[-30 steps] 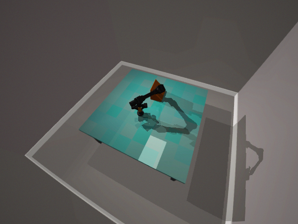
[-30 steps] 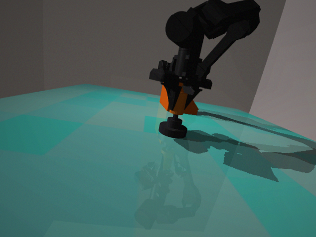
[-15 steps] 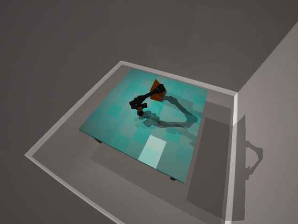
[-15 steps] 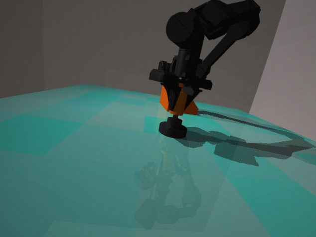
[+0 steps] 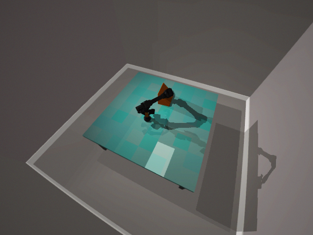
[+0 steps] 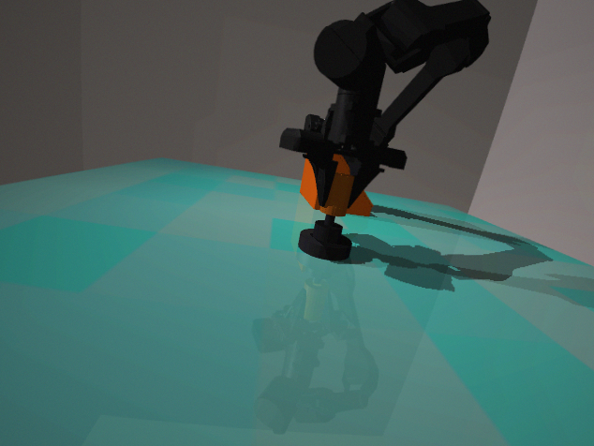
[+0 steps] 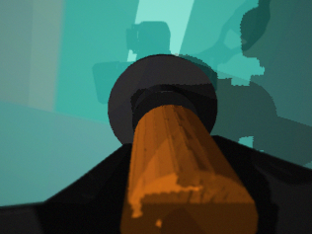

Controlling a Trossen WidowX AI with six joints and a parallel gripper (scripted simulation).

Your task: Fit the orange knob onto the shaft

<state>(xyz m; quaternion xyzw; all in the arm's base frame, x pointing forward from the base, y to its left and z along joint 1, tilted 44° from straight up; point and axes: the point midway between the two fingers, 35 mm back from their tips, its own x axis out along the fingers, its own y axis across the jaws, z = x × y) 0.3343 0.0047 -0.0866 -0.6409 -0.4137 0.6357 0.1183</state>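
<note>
My gripper tip is 20 mm below the orange knob. Round my gripper tip: pedestal 40 mm below.
</note>
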